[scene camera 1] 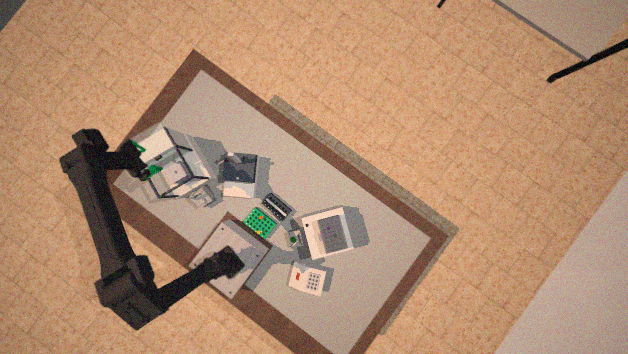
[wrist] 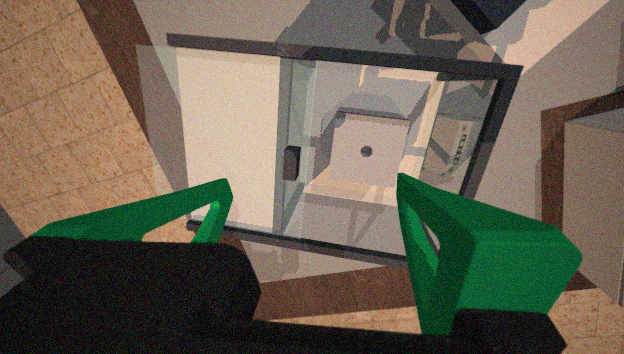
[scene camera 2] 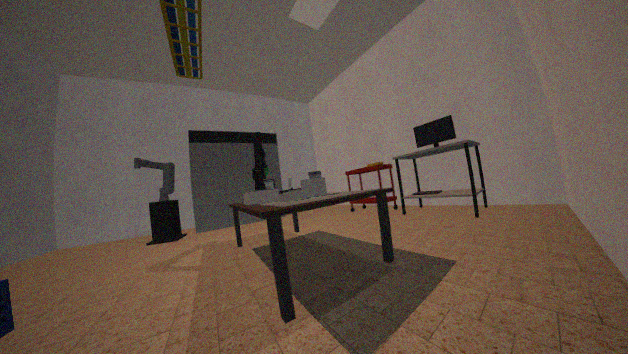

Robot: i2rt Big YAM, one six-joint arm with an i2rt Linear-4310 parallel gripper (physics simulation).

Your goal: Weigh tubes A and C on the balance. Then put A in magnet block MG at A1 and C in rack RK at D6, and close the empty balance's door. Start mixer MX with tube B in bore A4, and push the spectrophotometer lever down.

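Places are measured from the arm's base along level axes (x ahead, y left, z up), in centimetres.
Where they show: gripper, fingertip midpoint: (scene camera 1: 153, 160) (wrist: 308, 185) (scene camera 2: 267, 175); arm's base, link origin: (scene camera 1: 229, 261) (scene camera 2: 260, 190).
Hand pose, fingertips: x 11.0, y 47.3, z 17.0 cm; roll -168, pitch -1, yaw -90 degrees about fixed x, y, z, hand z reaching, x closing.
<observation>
Things, the pixels of their top centre, and the offset from my fingertips. "spot": a spot on its surface instead.
- door's dark handle, surface spot: (wrist: 291, 163) spot: dx -0.1, dy +2.1, dz -4.8 cm
- green rack, top centre: (scene camera 1: 259, 223) dx +7.9, dy -43.1, dz -24.1 cm
- dark block, top centre: (scene camera 1: 275, 207) dx +18.8, dy -42.7, dz -22.3 cm
- dark-topped device, surface spot: (scene camera 1: 240, 168) spot: dx +18.9, dy -19.1, dz -19.1 cm
- white device, surface spot: (scene camera 1: 310, 240) spot: dx +22.2, dy -63.4, dz -13.6 cm
- small holder with a green top, top centre: (scene camera 1: 293, 240) dx +15.6, dy -59.0, dz -19.6 cm
- white box, top centre: (scene camera 1: 306, 280) (scene camera 2: 291, 190) dx +8.3, dy -76.4, dz -20.1 cm
My gripper (scene camera 1: 152, 160) (wrist: 308, 185) is open and empty, with green fingers spread above the balance (scene camera 1: 159, 142) (wrist: 227, 130). The balance's glass top door is slid over the white part, leaving the chamber open. The door's dark handle (wrist: 291, 163) lies between the fingertips in the wrist view. The pale pan (scene camera 1: 176, 171) (wrist: 350, 135) has a dark central hole and holds no tube. The green rack (scene camera 1: 260, 222) has an orange and a yellow tube top. A dark block (scene camera 1: 277, 206) with a pale strip stands beside it. Tube letters are unreadable.
A dark-topped device (scene camera 1: 240, 168) stands right of the balance. A white device (scene camera 1: 310, 240) with a dark panel, a small holder with a green top (scene camera 1: 293, 239), and a white box (scene camera 1: 300, 286) with a red mark and hole grid stand farther right. The arm's base plate (scene camera 1: 215, 245) is at the table edge.
</observation>
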